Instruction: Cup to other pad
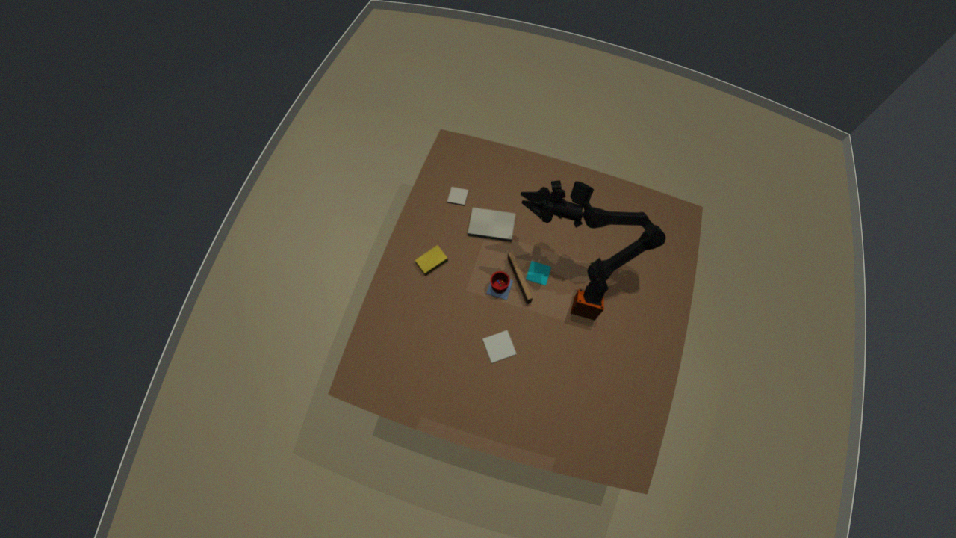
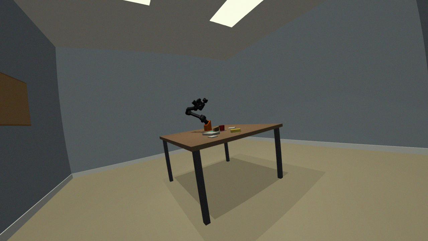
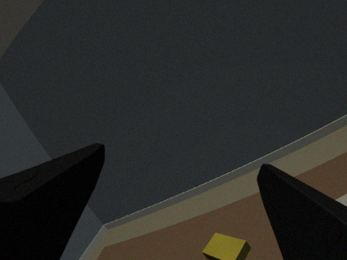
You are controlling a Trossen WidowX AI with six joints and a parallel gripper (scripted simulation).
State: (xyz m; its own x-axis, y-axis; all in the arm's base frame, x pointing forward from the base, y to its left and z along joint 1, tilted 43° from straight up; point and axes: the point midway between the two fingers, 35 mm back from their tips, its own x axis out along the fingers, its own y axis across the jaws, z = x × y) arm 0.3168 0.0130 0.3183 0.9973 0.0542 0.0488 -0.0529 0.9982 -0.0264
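The red cup lies 30 mm ahead of my gripper tip, 180 mm to the left of it and 360 mm below it. From my gripper tip the other things lie so: wooden bar: 40 mm behind, 140 mm to the left, 380 mm below; then teal pad: 110 mm behind, 100 mm to the left, 410 mm below; then yellow block: 310 mm ahead, 130 mm to the left, 380 mm below.
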